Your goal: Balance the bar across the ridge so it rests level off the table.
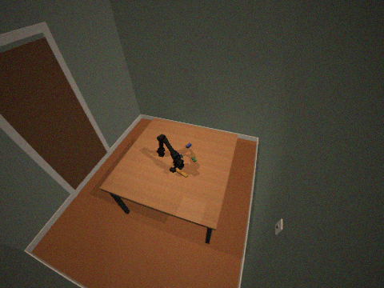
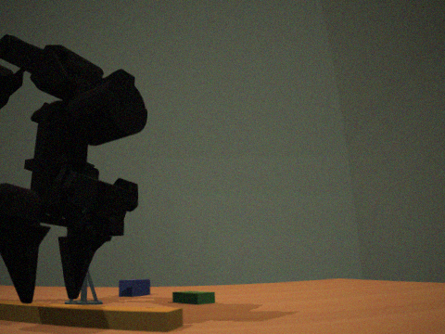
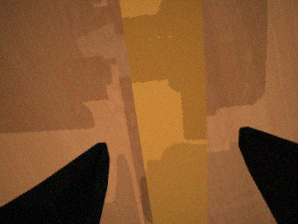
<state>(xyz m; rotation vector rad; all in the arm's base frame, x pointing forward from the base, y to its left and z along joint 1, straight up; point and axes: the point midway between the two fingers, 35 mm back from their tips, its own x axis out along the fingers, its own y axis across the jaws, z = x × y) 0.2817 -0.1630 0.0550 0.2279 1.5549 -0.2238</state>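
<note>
Right now my gripper tip is 3 cm short of the yellow bar, 1 cm to the left of it and 1 cm above it. Also, from my gripper tip: blue block: 40 cm to the left, 1 cm behind; green block: 21 cm to the left, 13 cm ahead, 1 cm below.
</note>
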